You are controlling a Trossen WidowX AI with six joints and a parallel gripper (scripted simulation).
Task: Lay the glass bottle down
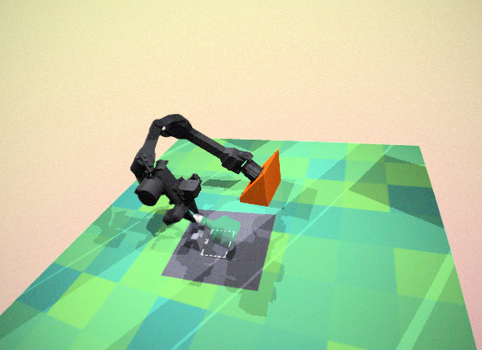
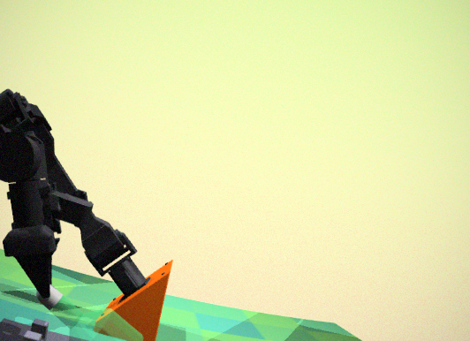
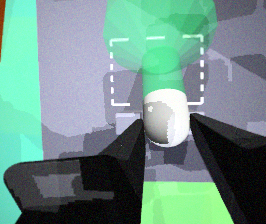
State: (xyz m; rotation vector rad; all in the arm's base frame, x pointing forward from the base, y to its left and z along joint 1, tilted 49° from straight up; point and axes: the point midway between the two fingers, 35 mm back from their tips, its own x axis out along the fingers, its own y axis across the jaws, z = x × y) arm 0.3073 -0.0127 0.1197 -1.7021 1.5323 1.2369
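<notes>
Now: the glass bottle 40 mm to the left of my gripper tip, 30 mm below it and 10 mm behind it. From my gripper tip the other things lie so: grey mat 110 mm below, 70 mm to the left, 10 mm behind.
</notes>
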